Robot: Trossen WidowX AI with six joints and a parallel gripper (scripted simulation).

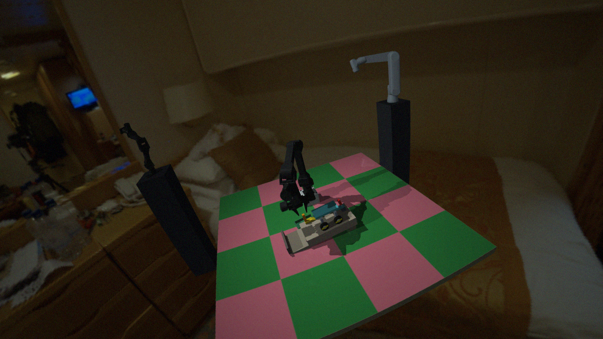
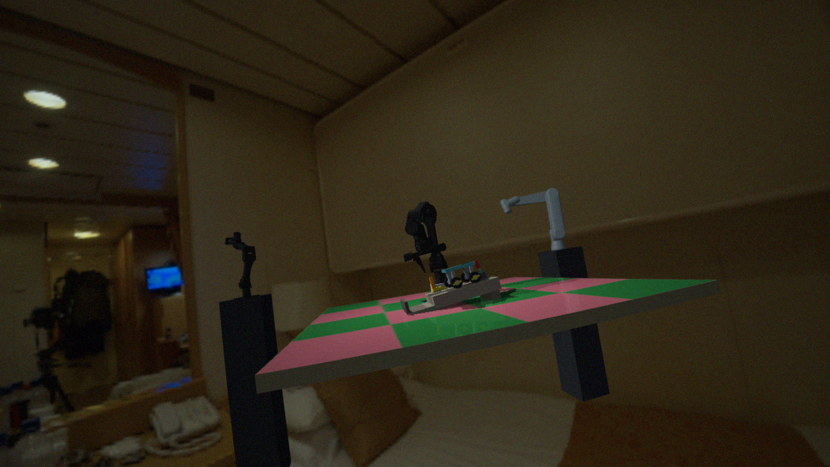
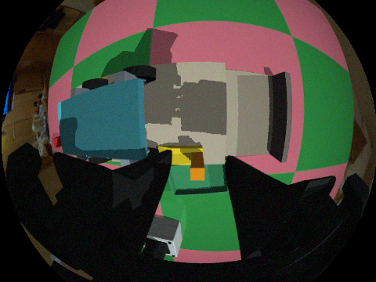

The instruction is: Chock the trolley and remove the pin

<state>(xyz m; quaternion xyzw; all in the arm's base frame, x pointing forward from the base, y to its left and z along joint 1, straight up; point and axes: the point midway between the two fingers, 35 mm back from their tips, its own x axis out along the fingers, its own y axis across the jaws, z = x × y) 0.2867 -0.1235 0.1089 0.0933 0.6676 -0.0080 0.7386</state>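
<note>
Now: the red-headed stop pin 10 mm ahead of my gripper tip, 220 mm to the left of it and 20 mm below it. Round my gripper tip: blue-topped trolley (30 mm ahead, 120 mm to the left, 40 mm below); ramp (30 mm ahead, 120 mm to the left, 100 mm below); yellow chock (30 mm behind, 30 mm to the left, 70 mm below).
</note>
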